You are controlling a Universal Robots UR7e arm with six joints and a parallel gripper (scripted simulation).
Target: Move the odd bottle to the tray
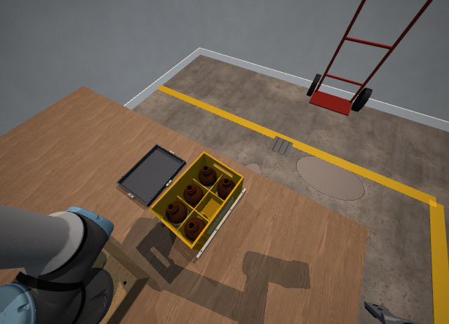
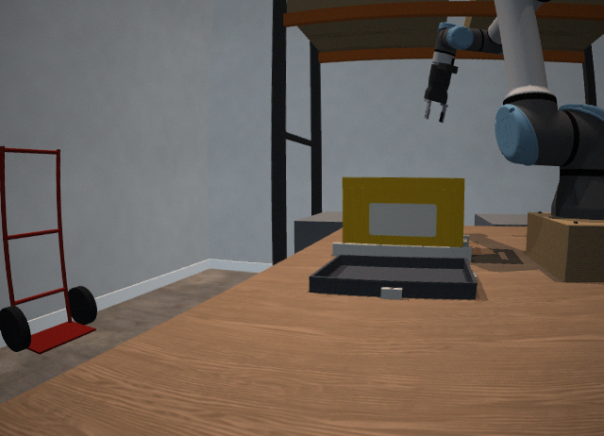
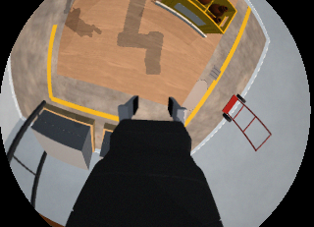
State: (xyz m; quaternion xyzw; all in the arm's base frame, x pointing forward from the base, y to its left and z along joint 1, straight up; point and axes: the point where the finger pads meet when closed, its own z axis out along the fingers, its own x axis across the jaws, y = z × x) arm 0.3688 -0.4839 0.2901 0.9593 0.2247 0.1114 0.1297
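My gripper is now 40 cm to the right of the yellow crate, 31 cm above it and 5 cm short of it. Also, from my hand: glass bottle: 36 cm to the left, 31 cm below, 4 cm behind; dark tray: 70 cm to the left, 38 cm below, 2 cm ahead.
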